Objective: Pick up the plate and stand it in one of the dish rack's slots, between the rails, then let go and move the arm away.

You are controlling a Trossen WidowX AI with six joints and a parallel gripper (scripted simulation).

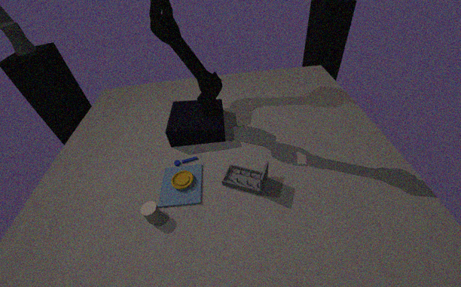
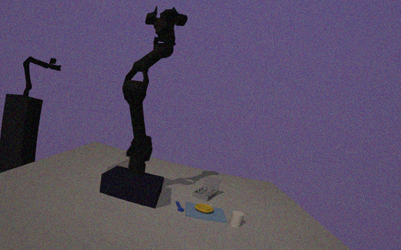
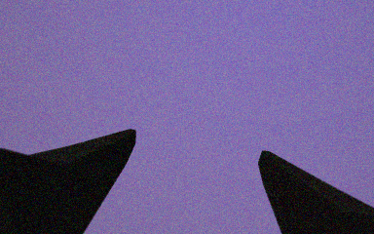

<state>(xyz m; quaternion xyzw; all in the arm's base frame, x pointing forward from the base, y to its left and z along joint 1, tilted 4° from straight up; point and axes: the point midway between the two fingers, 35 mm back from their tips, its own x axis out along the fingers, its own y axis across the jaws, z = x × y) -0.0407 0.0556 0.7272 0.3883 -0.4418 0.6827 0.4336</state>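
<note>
Right now my gripper tip is 80 cm above the yellow plate, 35 cm short of it and 24 cm to the left of it. Also, from my gripper tip: white cup: 79 cm below, 45 cm ahead, 33 cm to the right; then grey dish rack: 79 cm below, 38 cm ahead, 5 cm to the right; then blue spoon: 81 cm below, 25 cm ahead, 24 cm to the right.
</note>
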